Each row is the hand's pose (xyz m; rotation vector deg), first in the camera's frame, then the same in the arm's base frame.
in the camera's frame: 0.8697 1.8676 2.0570 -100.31 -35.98 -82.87
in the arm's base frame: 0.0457 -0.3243 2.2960 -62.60 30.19 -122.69
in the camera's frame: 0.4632 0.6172 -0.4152 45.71 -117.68 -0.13
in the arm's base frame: 0.5510 0.7129 -0.2554 23.22 -148.59 -72.82
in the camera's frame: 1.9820 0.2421 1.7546 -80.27 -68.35 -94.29
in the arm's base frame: 0.1866 -1.6933 0.8549 -61.72 0.81 -147.52
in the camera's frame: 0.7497 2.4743 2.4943 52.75 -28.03 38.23
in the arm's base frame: 0.0116 -0.1988 3.0422 71.63 -80.73 -7.37
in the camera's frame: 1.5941 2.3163 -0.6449 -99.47 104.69 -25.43
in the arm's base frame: 2.2601 0.7378 0.8836 -20.54 111.90 -11.92
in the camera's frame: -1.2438 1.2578 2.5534 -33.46 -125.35 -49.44
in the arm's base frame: -1.9540 0.7098 2.1657 -51.34 -92.16 -129.00
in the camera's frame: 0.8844 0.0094 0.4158 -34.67 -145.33 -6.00
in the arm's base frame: 0.0801 -0.2922 -0.1828 -70.00 -120.50 -87.51
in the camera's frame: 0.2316 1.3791 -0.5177 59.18 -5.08 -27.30
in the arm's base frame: 0.8174 1.2678 0.2602 108.02 -38.32 -61.78
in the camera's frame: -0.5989 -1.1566 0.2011 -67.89 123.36 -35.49
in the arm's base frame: -1.3632 0.4045 -1.2012 11.28 123.13 -9.12
